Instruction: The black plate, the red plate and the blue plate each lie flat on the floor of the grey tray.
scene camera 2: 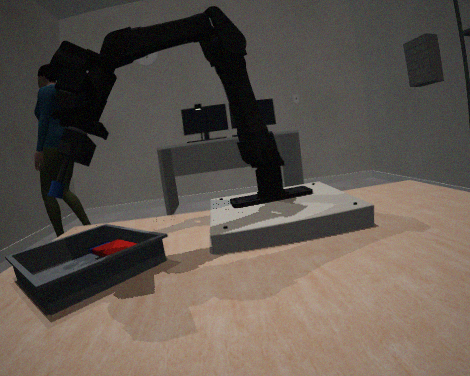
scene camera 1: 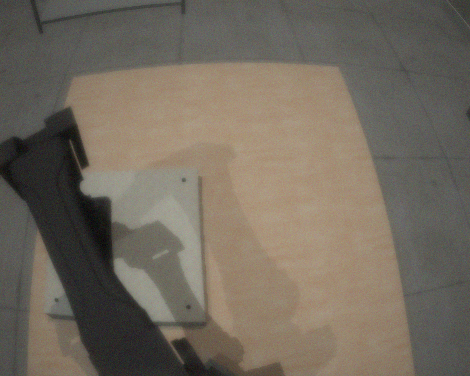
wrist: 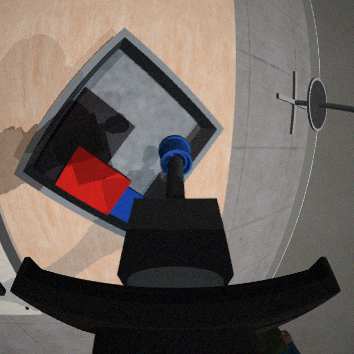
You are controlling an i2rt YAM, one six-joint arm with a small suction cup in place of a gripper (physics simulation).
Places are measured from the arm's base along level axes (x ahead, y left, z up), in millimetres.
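Pixels of known places: hand at its tool point: [scene camera 2: 54, 196] [wrist: 174, 148]; arm's base at its link origin: [scene camera 2: 271, 198].
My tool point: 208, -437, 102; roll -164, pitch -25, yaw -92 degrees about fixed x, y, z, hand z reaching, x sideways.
Note:
Ahead of a thing's pixels: the offset from my tool point to its top centre, as dx, dy, dz. Level surfaces: height alone.
The grey tray @(-6, +27, -97) [scene camera 2: 105, 287] [wrist: 170, 82] stands upright on the table; it does not show in scene camera 1. The black plate @(-3, +90, -133) [wrist: 82, 125] lies on the tray floor, partly in shadow, near one wall. The red plate @(-61, +82, -123) [scene camera 2: 116, 247] [wrist: 95, 182] lies in a corner region, overlapping the blue plate @(-107, +42, -135) [wrist: 127, 204]; whether the red plate is tilted is hard to tell. In the wrist view the blue plate shows partly, between the red plate and the arm. My gripper [scene camera 2: 56, 189] [wrist: 175, 150], a blue suction cup, is open and empty, above the tray and apart from it.
The arm's pale base block [scene camera 1: 192, 225] [scene camera 2: 295, 239] stands on the wooden table @(dz -147) [scene camera 1: 300, 150] [scene camera 2: 300, 315], to the right of the tray in scene camera 2. Beyond the table are a person [scene camera 2: 46, 105] and a desk with monitors [scene camera 2: 204, 120].

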